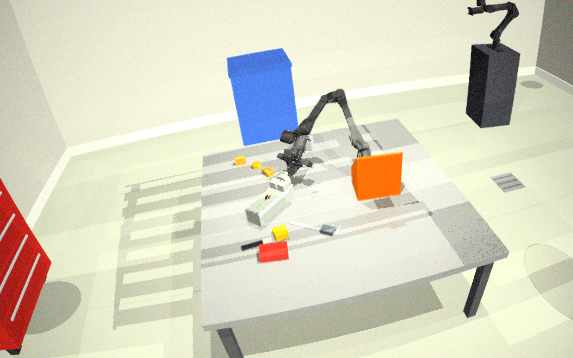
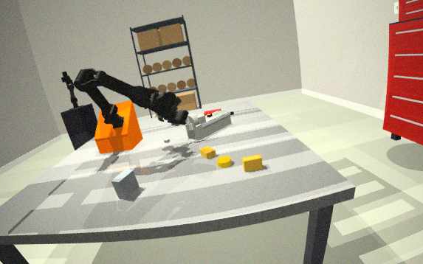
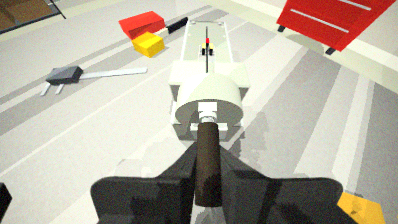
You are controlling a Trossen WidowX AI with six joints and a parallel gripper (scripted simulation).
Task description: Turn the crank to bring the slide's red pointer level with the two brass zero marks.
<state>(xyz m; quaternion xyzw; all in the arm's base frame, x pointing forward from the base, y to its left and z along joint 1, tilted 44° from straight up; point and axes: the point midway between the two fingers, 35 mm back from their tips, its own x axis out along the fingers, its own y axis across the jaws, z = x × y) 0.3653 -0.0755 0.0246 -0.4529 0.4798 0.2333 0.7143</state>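
Now: gripper tip 1 cm past the dark brown crank handle, 1 cm to the left of it and 3 cm below it. The rest, counted from my gripper tip: yellow block 7 cm ahead, 32 cm to the left, 8 cm below; grey cube 14 cm behind, 40 cm to the right, 6 cm below; red pointer 12 cm ahead, 14 cm to the left, 1 cm below.
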